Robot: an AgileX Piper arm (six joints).
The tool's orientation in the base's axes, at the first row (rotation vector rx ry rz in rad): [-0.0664 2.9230 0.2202]
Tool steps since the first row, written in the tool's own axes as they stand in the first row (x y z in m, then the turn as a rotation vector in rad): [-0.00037 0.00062 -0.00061 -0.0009 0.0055 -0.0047]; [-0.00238 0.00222 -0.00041 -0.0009 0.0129 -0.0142]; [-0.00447 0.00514 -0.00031 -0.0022 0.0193 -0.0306]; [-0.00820 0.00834 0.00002 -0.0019 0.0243 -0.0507]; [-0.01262 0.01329 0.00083 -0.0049 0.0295 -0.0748]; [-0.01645 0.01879 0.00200 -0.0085 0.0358 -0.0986]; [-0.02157 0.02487 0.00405 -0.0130 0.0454 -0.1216]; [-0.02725 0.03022 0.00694 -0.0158 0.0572 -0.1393]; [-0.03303 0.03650 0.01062 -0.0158 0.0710 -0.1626]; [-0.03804 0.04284 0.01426 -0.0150 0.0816 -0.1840]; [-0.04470 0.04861 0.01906 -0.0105 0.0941 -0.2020]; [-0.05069 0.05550 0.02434 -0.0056 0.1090 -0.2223]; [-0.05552 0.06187 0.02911 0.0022 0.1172 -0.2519]
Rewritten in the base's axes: [0.00020 0.00053 0.00076 -0.0004 0.0047 0.0055]; [0.00211 0.00220 0.00122 -0.0028 0.0106 0.0158]; [0.00399 0.00516 0.00198 -0.0053 0.0145 0.0328]; [0.00751 0.00848 0.00290 -0.0100 0.0163 0.0529]; [0.01170 0.01362 0.00376 -0.0123 0.0179 0.0776]; [0.01535 0.01934 0.00423 -0.0140 0.0205 0.1023]; [0.02040 0.02581 0.00420 -0.0148 0.0266 0.1268]; [0.02622 0.03170 0.00337 -0.0164 0.0357 0.1462]; [0.03224 0.03864 0.00193 -0.0220 0.0457 0.1707]; [0.03750 0.04560 0.00037 -0.0278 0.0529 0.1928]; [0.04464 0.05223 -0.00204 -0.0366 0.0624 0.2110]; [0.05115 0.06002 -0.00489 -0.0465 0.0739 0.2318]; [0.05646 0.06718 -0.00758 -0.0606 0.0772 0.2599]
